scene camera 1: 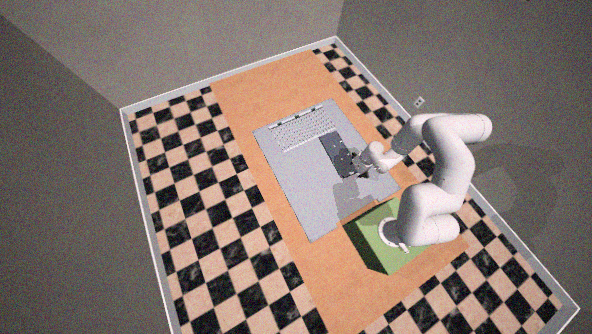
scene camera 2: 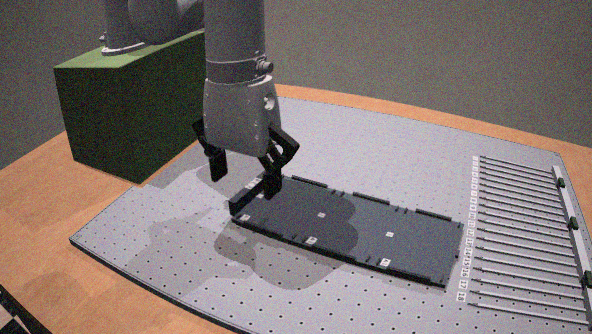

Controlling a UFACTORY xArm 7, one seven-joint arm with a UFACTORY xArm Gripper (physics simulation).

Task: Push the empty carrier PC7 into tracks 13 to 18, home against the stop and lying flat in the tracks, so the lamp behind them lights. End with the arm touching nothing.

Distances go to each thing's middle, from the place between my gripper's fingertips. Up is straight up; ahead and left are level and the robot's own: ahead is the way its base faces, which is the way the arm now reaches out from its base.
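Labels:
You'd find the dark carrier PC7 (scene camera 2: 420, 246) 3 cm below my hand and 15 cm ahead of it.

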